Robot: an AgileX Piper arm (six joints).
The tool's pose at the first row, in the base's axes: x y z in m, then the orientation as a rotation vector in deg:
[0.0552, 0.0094, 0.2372, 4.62, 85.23, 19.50]
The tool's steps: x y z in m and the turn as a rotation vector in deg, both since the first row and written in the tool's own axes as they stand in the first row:
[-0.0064, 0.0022, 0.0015, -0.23, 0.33, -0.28]
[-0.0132, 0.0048, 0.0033, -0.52, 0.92, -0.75]
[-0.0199, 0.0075, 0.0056, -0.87, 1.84, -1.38]
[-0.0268, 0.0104, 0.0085, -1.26, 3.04, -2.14]
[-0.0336, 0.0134, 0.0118, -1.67, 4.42, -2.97]
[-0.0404, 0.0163, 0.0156, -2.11, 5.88, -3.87]
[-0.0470, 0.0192, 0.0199, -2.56, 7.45, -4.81]
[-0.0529, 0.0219, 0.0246, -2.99, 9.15, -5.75]
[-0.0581, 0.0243, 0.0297, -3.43, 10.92, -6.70]
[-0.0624, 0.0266, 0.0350, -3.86, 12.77, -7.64]
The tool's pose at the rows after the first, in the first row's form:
[0.0560, 0.0100, 0.2441, 4.17, 85.51, 19.47]
[0.0570, 0.0109, 0.2514, 3.50, 86.04, 19.36]
[0.0585, 0.0120, 0.2588, 2.59, 86.88, 19.18]
[0.0605, 0.0133, 0.2664, 1.51, 87.98, 18.95]
[0.0630, 0.0148, 0.2741, 0.33, 89.25, 18.69]
[0.0659, 0.0163, 0.2817, -0.96, 90.59, 18.39]
[0.0693, 0.0179, 0.2892, -2.31, 92.02, 18.08]
[0.0732, 0.0196, 0.2960, -3.68, 93.58, 17.75]
[0.0776, 0.0213, 0.3021, -5.08, 95.19, 17.42]
[0.0822, 0.0231, 0.3073, -6.50, 96.88, 17.09]

